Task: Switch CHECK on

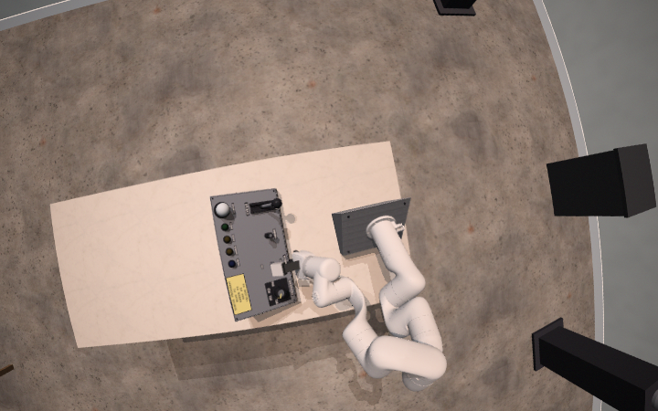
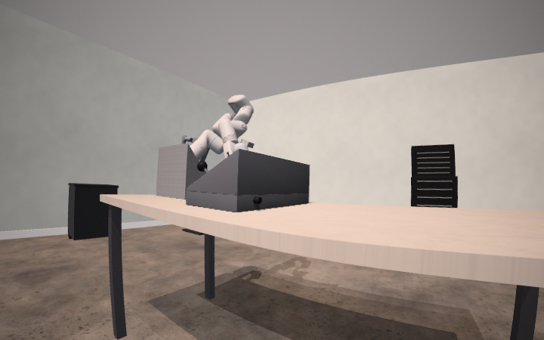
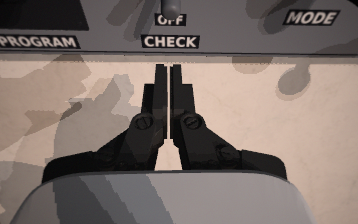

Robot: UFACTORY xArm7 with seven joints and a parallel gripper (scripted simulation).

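Right now my hand is 70 mm short of the check toggle, 10 mm to the left of it and 30 mm above it. Also, from my hand: rotary selector 90 mm ahead, 130 mm to the left, 30 mm below; small black knob 70 mm ahead, 130 mm to the right, 30 mm below; grey console 110 mm ahead, 60 mm to the right, 50 mm below.
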